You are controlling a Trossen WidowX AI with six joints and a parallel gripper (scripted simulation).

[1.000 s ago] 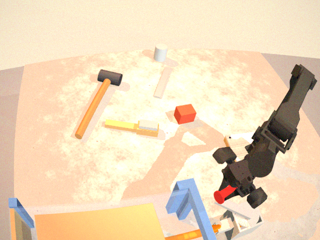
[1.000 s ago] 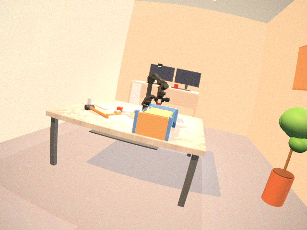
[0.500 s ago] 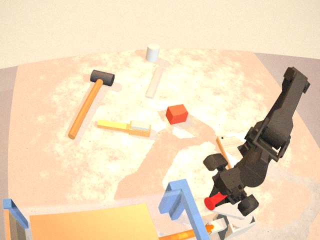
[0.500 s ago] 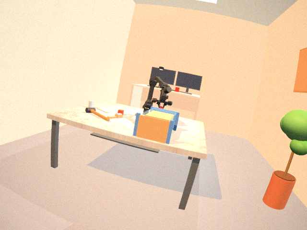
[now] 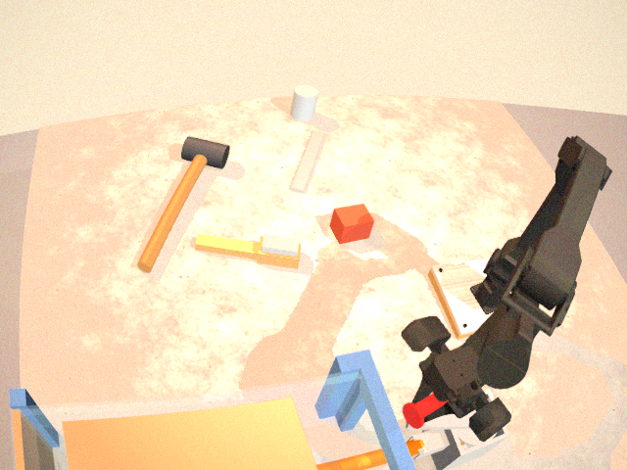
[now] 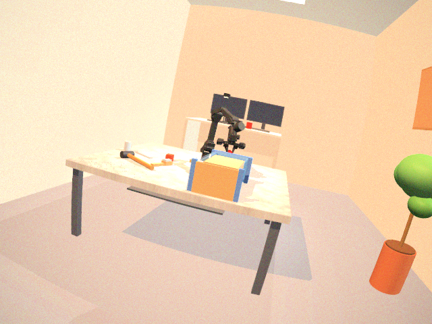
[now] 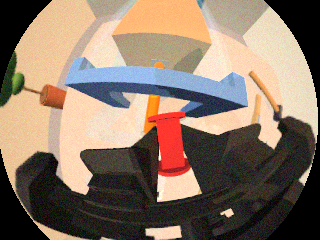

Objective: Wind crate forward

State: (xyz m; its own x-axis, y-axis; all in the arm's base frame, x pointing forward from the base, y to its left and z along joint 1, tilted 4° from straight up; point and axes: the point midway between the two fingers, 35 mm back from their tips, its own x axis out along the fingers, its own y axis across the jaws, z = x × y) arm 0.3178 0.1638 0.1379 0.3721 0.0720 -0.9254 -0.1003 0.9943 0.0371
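Right now the crank handle is 50 mm behind my gripper tip, 20 mm to the left of it and 30 mm below it. The rest, counted from my gripper tip: yellow hand tool (30 mm ahead, 420 mm to the right, 120 mm below); then hand winch (120 mm behind, 40 mm to the left, 100 mm below); then red knob (20 mm behind).
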